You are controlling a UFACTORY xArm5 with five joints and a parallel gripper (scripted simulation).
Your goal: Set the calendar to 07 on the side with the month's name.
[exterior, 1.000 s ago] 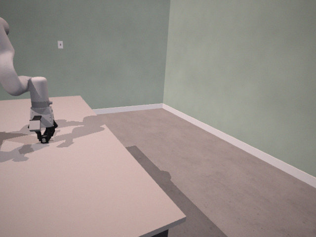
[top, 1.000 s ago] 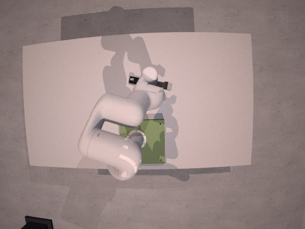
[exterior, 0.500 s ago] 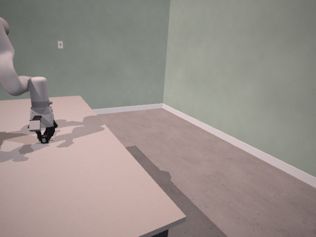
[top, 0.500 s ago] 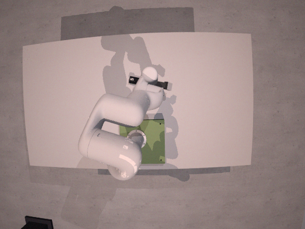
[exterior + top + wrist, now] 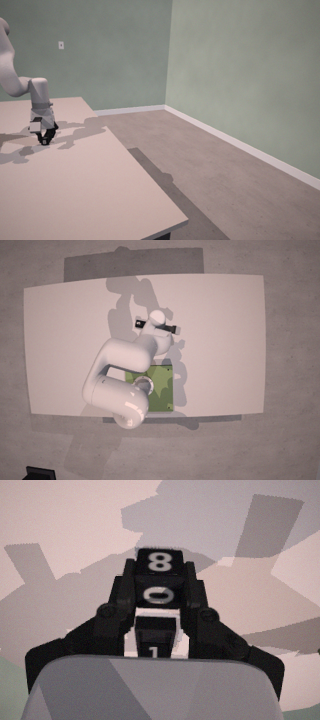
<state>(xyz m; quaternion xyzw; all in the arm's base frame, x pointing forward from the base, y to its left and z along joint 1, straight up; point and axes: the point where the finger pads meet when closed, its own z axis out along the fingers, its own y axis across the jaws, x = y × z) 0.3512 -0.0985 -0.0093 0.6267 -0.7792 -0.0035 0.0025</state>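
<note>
Right now the black cube is 1 cm below my hand. From my hand the other things lie so: black calendar tray: 11 cm to the left, 2 cm below, 2 cm ahead.
</note>
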